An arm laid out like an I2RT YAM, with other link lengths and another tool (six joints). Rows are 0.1 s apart.
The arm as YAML. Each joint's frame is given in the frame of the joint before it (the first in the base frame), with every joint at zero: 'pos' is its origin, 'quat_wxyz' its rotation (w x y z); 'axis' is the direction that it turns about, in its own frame. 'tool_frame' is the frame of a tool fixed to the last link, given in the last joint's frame.
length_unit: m
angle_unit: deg
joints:
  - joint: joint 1
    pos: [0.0, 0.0, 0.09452]
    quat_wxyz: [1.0, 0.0, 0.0, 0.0]
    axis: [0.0, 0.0, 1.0]
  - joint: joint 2
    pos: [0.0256, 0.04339, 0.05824]
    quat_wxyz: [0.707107, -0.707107, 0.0, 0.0]
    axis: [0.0, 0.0, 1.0]
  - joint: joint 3
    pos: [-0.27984, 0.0, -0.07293]
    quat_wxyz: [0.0, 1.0, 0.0, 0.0]
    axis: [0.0, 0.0, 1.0]
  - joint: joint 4
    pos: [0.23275, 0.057, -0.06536]
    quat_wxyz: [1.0, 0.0, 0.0, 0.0]
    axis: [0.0, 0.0, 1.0]
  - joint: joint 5
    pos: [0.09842, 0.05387, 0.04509]
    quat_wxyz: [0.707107, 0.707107, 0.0, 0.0]
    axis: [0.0, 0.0, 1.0]
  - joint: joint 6
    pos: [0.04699, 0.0, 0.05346]
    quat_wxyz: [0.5, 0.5, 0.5, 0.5]
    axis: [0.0, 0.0, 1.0]
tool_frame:
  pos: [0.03, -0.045, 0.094]
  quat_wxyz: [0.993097, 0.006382, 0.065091, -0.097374]
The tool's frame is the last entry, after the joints.
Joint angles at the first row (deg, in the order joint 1, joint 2, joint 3, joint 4, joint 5, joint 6):
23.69, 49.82, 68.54, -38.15, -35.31, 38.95
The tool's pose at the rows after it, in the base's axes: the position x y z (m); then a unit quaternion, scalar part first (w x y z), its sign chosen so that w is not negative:
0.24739, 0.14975, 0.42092, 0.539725, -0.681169, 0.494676, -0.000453
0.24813, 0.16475, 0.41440, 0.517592, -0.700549, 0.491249, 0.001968
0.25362, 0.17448, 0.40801, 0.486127, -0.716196, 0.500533, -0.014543
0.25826, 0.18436, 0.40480, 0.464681, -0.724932, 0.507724, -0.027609
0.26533, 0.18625, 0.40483, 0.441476, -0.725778, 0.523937, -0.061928
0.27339, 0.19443, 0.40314, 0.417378, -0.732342, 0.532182, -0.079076
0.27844, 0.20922, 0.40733, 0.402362, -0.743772, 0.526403, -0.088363
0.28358, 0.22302, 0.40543, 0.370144, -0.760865, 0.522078, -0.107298
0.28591, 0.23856, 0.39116, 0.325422, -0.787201, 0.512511, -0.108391
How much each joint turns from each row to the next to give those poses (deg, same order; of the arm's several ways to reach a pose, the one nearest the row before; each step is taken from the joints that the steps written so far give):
3.74, 2.36, 2.38, -4.20, 4.56, -1.94
3.94, 2.60, 1.78, -1.98, 2.97, -0.72
3.57, 3.45, 3.00, -3.10, 5.36, -0.75
3.10, 2.91, 2.40, -1.63, 4.45, 0.29
2.63, 2.65, 2.85, -2.12, 6.75, 0.31
1.87, 3.79, 3.54, -2.29, 3.86, 0.09
2.21, 4.01, 4.64, -2.32, 2.35, -0.44
2.41, 4.89, 5.39, -4.16, 3.67, -0.92
1.72, 5.16, 4.45, -4.86, 1.07, -1.22

